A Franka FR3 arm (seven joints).
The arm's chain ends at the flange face. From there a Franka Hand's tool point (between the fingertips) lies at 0.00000 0.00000 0.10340 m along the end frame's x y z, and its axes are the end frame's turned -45 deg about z.
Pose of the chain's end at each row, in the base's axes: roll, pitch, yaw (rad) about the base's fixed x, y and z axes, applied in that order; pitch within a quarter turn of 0, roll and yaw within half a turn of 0; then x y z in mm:
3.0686, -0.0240, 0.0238, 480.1, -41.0, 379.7
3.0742, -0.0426, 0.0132, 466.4, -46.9, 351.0
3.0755, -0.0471, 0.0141, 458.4, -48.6, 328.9
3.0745, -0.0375, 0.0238, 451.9, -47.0, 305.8
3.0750, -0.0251, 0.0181, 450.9, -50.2, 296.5
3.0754, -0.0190, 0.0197, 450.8, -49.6, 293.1
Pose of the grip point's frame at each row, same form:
3.0730, 0.0346, 0.8071, 482.8, -48.5, 276.6
3.0638, 0.0175, 0.7965, 470.9, -53.8, 247.9
3.0616, 0.0134, 0.7974, 463.4, -55.4, 225.8
3.0676, 0.0209, 0.8072, 455.9, -53.8, 202.7
3.0767, 0.0293, 0.8017, 453.6, -57.0, 193.4
3.0813, 0.0333, 0.8035, 452.9, -56.4, 189.9

